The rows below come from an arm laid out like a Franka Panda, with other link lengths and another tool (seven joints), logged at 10 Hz.
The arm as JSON. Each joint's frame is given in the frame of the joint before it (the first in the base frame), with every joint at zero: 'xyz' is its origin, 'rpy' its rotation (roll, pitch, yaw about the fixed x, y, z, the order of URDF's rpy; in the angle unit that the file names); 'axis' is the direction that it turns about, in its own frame. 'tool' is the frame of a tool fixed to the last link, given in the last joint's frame.
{
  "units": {
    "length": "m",
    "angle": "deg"
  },
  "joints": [
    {
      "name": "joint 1",
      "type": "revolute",
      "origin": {
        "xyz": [
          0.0,
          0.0,
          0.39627
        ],
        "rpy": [
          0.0,
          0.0,
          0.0
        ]
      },
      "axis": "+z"
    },
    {
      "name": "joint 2",
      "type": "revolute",
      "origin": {
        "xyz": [
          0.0,
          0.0,
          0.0
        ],
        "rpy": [
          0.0,
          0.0,
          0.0
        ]
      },
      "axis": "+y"
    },
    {
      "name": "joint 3",
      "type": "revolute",
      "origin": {
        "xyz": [
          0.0,
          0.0,
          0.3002
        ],
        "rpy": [
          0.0,
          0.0,
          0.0
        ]
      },
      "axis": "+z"
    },
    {
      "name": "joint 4",
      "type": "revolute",
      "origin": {
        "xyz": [
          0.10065,
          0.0,
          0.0
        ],
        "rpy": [
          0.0,
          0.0,
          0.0
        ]
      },
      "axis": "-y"
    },
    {
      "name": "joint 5",
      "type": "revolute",
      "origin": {
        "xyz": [
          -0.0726,
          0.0,
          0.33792
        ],
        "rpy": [
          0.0,
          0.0,
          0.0
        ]
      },
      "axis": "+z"
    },
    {
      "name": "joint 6",
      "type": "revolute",
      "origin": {
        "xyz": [
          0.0,
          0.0,
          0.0
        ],
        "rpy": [
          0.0,
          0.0,
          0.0
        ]
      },
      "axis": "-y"
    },
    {
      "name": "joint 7",
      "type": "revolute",
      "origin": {
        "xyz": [
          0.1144,
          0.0,
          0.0
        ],
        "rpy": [
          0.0,
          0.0,
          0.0
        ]
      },
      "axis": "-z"
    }
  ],
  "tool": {
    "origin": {
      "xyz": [
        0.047,
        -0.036,
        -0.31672
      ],
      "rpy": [
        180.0,
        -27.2,
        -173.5
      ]
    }
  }
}
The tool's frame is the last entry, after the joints.
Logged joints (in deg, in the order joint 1, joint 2, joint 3, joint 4, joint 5, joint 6, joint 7), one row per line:
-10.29 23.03 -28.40 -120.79 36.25 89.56 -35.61
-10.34 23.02 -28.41 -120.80 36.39 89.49 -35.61
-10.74 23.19 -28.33 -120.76 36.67 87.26 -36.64
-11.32 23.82 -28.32 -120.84 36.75 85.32 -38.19
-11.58 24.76 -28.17 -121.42 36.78 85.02 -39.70
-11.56 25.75 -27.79 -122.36 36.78 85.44 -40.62
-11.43 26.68 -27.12 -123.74 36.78 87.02 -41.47
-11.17 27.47 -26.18 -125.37 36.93 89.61 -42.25
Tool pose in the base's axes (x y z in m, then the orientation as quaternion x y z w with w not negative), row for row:
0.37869 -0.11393 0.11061 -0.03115 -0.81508 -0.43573 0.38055
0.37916 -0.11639 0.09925 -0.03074 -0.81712 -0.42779 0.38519
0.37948 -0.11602 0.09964 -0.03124 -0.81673 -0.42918 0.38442
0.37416 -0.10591 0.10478 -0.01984 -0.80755 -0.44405 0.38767
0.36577 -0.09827 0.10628 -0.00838 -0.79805 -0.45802 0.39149
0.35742 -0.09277 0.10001 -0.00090 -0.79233 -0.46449 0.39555
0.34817 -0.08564 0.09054 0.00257 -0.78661 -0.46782 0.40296
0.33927 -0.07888 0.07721 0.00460 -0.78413 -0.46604 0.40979
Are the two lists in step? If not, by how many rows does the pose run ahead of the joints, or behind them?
The pose runs 1 row behind the joints: the pose in row i belongs to the joints in row i - 1.
